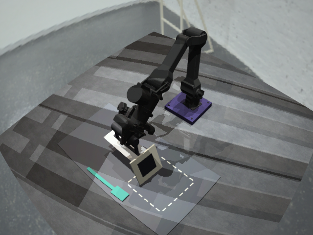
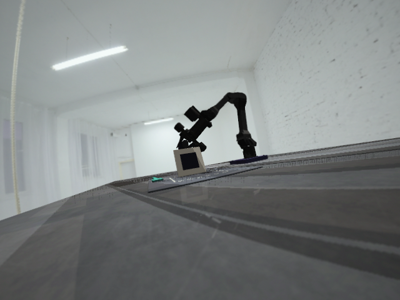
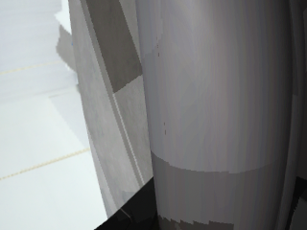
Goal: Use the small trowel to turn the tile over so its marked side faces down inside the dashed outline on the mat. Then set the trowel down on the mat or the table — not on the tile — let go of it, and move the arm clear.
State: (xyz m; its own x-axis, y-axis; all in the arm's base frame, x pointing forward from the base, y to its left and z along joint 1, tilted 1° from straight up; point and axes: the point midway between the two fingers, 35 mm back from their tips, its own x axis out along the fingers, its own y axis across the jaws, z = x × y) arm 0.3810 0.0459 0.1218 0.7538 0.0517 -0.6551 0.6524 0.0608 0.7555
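The tile lies 3 cm behind my gripper tip, 9 cm to the left of it and 6 cm below it. Also, from my gripper tip: black-handled trowel (3 cm behind, 1 cm below); teal trowel (12 cm ahead, 4 cm to the left, 11 cm below); grey mat (1 cm behind, 14 cm below).
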